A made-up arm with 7 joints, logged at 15 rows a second.
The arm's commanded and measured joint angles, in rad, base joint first. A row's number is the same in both.
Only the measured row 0 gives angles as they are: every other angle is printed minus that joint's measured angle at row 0.
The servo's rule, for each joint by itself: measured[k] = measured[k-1] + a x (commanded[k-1-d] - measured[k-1]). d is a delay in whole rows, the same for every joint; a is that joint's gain. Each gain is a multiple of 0.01, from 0.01 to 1. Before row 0 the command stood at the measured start. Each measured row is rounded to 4 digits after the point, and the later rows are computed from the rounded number. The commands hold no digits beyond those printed.
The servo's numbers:
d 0
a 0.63 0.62 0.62 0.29 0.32 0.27 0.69
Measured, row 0:
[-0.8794, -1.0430, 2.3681, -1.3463, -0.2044, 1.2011, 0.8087]
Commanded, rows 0 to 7:
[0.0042, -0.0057, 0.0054, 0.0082, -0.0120, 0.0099, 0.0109]
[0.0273, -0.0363, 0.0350, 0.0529, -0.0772, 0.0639, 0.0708]
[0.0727, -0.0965, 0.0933, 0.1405, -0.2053, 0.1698, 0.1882]
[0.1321, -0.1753, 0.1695, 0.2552, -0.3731, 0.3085, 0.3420]
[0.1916, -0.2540, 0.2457, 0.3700, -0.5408, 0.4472, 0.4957]
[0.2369, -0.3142, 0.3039, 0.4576, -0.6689, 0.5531, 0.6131]
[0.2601, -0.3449, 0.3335, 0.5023, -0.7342, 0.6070, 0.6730]
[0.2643, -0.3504, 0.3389, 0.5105, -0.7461, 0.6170, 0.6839]
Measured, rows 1 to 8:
[0.0026, -0.0035, 0.0033, 0.0024, -0.0038, 0.0027, 0.0075]
[0.0182, -0.0238, 0.0230, 0.0170, -0.0273, 0.0192, 0.0512]
[0.0525, -0.0689, 0.0666, 0.0528, -0.0843, 0.0599, 0.1457]
[0.1026, -0.1349, 0.1304, 0.1115, -0.1767, 0.1270, 0.2811]
[0.1587, -0.2087, 0.2019, 0.1865, -0.2932, 0.2135, 0.4292]
[0.2080, -0.2741, 0.2651, 0.2651, -0.4134, 0.3052, 0.5561]
[0.2408, -0.3180, 0.3075, 0.3339, -0.5161, 0.3867, 0.6368]
[0.2556, -0.3381, 0.3270, 0.3851, -0.5897, 0.4489, 0.6693]

